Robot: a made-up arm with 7 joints. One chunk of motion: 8 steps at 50 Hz.
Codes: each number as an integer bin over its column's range. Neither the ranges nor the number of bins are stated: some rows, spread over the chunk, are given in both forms.
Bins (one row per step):
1: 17 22 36 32 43 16 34
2: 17 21 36 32 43 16 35
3: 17 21 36 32 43 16 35
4: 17 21 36 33 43 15 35
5: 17 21 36 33 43 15 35
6: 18 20 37 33 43 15 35
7: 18 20 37 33 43 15 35
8: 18 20 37 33 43 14 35
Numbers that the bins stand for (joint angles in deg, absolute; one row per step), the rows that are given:
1: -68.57 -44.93 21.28 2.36 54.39 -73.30 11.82
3: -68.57 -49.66 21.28 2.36 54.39 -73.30 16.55
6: -63.84 -54.39 26.01 7.09 54.39 -78.03 16.55
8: -63.84 -54.39 26.01 7.09 54.39 -82.76 16.55
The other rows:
2: -68.57 -49.66 21.28 2.36 54.39 -73.30 16.55
4: -68.57 -49.66 21.28 7.09 54.39 -78.03 16.55
5: -68.57 -49.66 21.28 7.09 54.39 -78.03 16.55
7: -63.84 -54.39 26.01 7.09 54.39 -78.03 16.55

